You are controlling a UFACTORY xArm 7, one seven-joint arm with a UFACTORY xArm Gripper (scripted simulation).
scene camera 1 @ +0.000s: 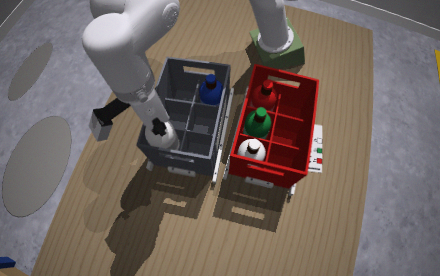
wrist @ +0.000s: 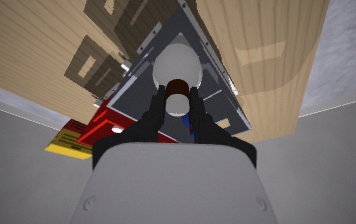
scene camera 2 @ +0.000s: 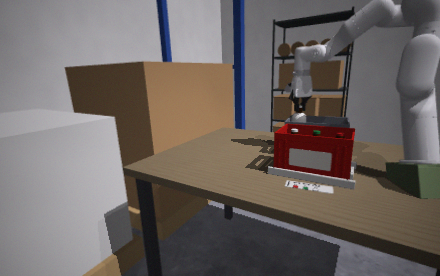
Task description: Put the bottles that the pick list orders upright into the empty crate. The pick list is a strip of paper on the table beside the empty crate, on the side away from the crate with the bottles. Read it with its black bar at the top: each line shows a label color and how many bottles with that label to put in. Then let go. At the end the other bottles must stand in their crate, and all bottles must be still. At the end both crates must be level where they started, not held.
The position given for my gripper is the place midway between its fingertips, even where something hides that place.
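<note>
My gripper (scene camera 1: 156,125). Grey crate (scene camera 1: 174,84). Red crate (wrist: 102,128). Grey crate again, wrist view (wrist: 132,98). My gripper too, wrist view (wrist: 177,95).
</note>
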